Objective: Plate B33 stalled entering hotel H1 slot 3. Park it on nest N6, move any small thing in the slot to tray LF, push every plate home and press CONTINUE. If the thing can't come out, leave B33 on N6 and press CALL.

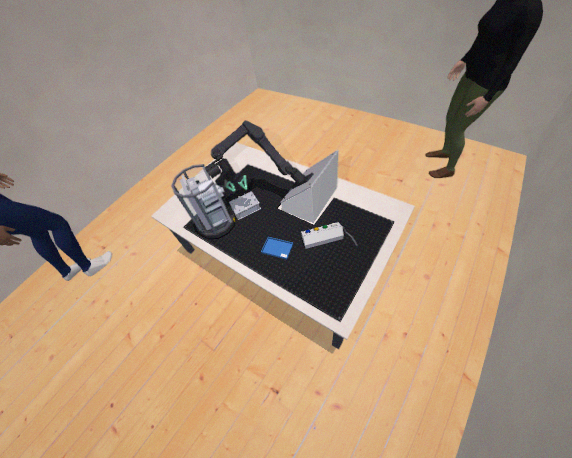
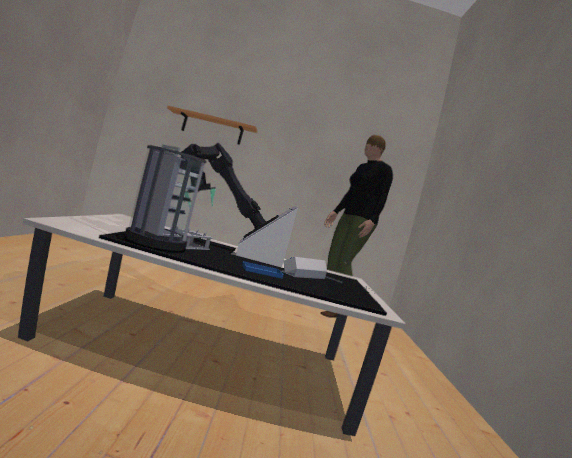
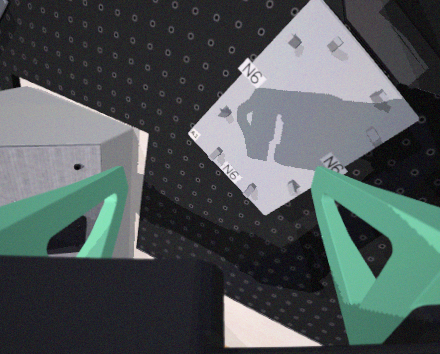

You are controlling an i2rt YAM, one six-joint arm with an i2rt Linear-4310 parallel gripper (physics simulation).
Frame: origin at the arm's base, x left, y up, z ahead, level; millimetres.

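Seen in the pictures: gripper, between the fingertips: (image 1: pixel 240 190) (image 2: pixel 201 207) (image 3: pixel 219 177); arm's base, origin of its link: (image 1: pixel 302 181) (image 2: pixel 261 227).
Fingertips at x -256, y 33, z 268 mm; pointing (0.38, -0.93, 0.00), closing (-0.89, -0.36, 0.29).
Note:
Offsets run from my fingertips to a thing's top centre. Level surfaces: height alone.
My gripper (image 1: pixel 238 189) (image 2: pixel 200 202) (image 3: pixel 219 177) is open, with nothing between its green fingers. It hangs above the mat beside nest N6, near the hotel's open side. Nest N6 {dx -18, dy -107, dz -4 mm} (image 1: pixel 245 205) (image 2: pixel 200 243) (image 3: pixel 320 75) is a pale block with small pegs and no plate on it; a gripper-shaped shadow crosses it. Hotel H1 {dx -106, dy +215, dz +185 mm} (image 1: pixel 215 231) (image 2: pixel 167 195) is a grey round-based tower with several levels; plate B33, slot 3 and any small thing inside cannot be told apart. A blue tray {dx +344, dy -166, dz +124 mm} (image 1: pixel 277 247) (image 2: pixel 262 270) lies on the mat; its label is unreadable. The white button box {dx +516, dy -99, dz -73 mm} (image 1: pixel 322 236) (image 2: pixel 306 268) has blue, yellow and green buttons.
A grey wedge-shaped stand (image 1: pixel 322 192) (image 2: pixel 272 242) (image 3: pixel 50 120) carries the arm's base, behind the button box and tray. The black mat {dy -183 mm} (image 1: pixel 345 275) (image 2: pixel 350 295) (image 3: pixel 170 65) has a dotted surface. A cable runs from the button box. People stand beyond the table.

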